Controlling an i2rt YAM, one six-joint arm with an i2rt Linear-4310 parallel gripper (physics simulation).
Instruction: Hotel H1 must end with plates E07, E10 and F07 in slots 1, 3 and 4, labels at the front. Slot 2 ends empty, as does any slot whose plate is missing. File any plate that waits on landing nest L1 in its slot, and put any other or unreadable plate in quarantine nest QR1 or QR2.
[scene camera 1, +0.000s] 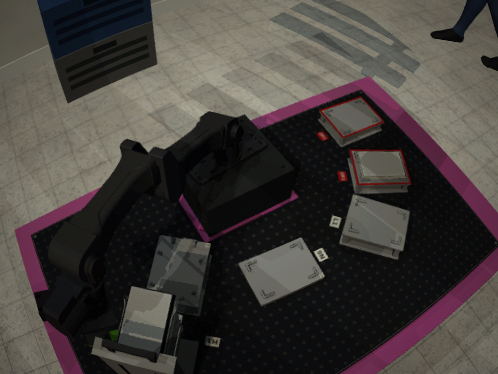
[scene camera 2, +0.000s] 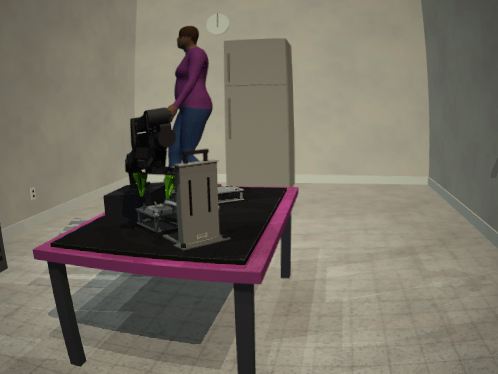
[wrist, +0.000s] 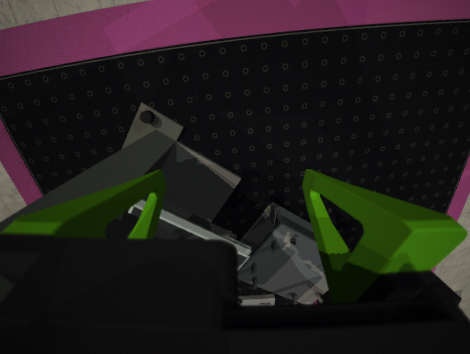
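Where they show: gripper, fingertip midpoint: (scene camera 1: 97, 322) (scene camera 2: 154, 197) (wrist: 234, 177); arm's base, link origin: (scene camera 1: 226, 158) (scene camera 2: 137, 188).
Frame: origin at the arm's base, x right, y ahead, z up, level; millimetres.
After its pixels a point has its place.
Hotel H1 (scene camera 1: 145, 310) (scene camera 2: 200, 200) @(x 462, y 362, z 45 mm) (wrist: 115, 167) @(x 504, y 302, z 37 mm) stands upright at the table's near left, a dark handle on its top. Its slots and any plate labels cannot be read. My gripper (scene camera 2: 155, 196) @(x 482, y 215, z 58 mm) (wrist: 234, 177) @(x 482, y 215, z 58 mm) is open, its green fingers wide apart with nothing held; it hangs beside the hotel, above the table. In scene camera 1 the arm and hotel mostly hide it. Landing nest L1 (scene camera 1: 375, 225) @(x -182, y 351, z -43 mm) is a raised grey stand with no plate on it. Of two red-rimmed quarantine nests, the nearer nest (scene camera 1: 354, 175) @(x -279, y 190, z -88 mm) bears a pale plate (scene camera 1: 382, 164) @(x -337, y 234, z -38 mm); the farther nest (scene camera 1: 351, 117) @(x -406, y 51, z -53 mm) is bare.
A raised grey stand with small pegs (scene camera 1: 180, 272) @(x 255, y 173, z -33 mm) (wrist: 285, 260) @(x 287, y 179, z -33 mm) (scene camera 2: 156, 212) @(x 302, y 168, z -33 mm) stands close to the hotel. A low flat grey nest (scene camera 1: 282, 272) @(x 60, y 289, z -81 mm) with a small white label lies mid-table. The robot's black base (scene camera 1: 240, 185) @(x 27, y 89, z 8 mm) stands at the back edge. A person (scene camera 2: 192, 80) stands behind the table.
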